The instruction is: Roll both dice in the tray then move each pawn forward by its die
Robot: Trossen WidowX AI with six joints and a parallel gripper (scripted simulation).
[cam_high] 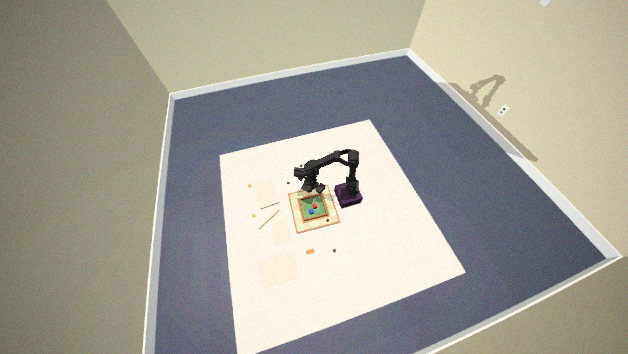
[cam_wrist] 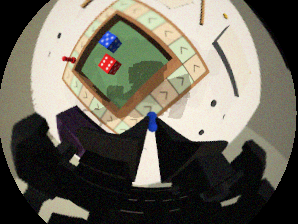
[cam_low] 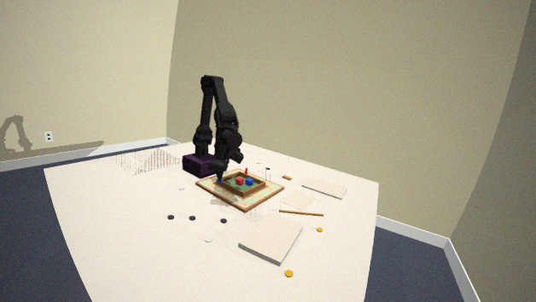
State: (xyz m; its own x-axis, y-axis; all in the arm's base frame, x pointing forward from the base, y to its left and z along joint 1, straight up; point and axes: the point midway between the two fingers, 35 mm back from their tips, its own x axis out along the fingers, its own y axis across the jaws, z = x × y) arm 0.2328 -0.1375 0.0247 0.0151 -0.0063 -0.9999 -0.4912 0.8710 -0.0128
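Right now the green tray is 11 cm to the left of my gripper tip, 6 cm below it and 4 cm ahead of it. From my gripper tip the other things lie so: red pawn (23 cm to the left, 4 cm below, 1 cm behind); then blue pawn (1 cm above); then cream card stack (30 cm ahead, 12 cm to the right, 6 cm below).
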